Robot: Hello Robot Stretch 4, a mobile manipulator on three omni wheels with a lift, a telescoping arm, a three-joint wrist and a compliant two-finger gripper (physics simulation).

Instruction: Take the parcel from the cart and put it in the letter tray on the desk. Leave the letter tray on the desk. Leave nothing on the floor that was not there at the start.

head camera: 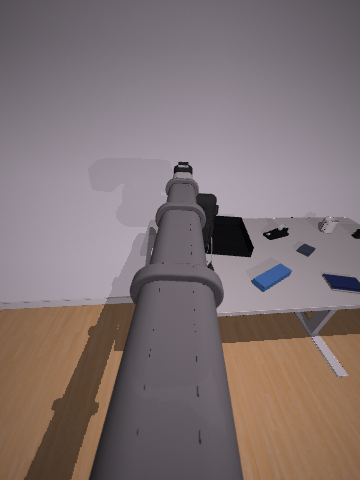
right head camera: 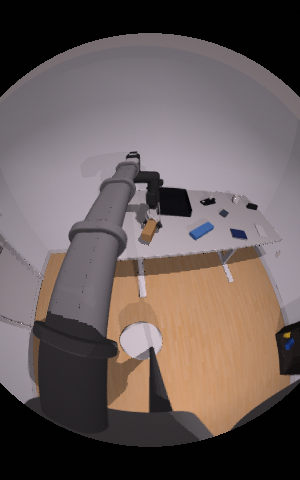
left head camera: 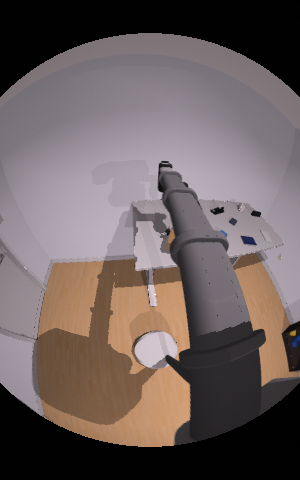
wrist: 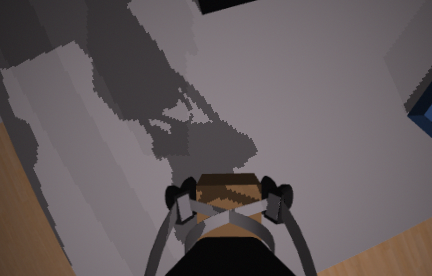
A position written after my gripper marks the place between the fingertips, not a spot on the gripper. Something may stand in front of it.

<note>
I see my gripper (wrist: pixel 228 191), a brown cardboard parcel (wrist: pixel 232 190), a black letter tray (head camera: pixel 230 237) and a desk (head camera: pixel 305 289).
The black letter tray also shows in the right head camera view (right head camera: pixel 172 201). The desk shows as well in the right head camera view (right head camera: pixel 172 239), in the left head camera view (left head camera: pixel 150 218) and in the wrist view (wrist: pixel 110 110).
</note>
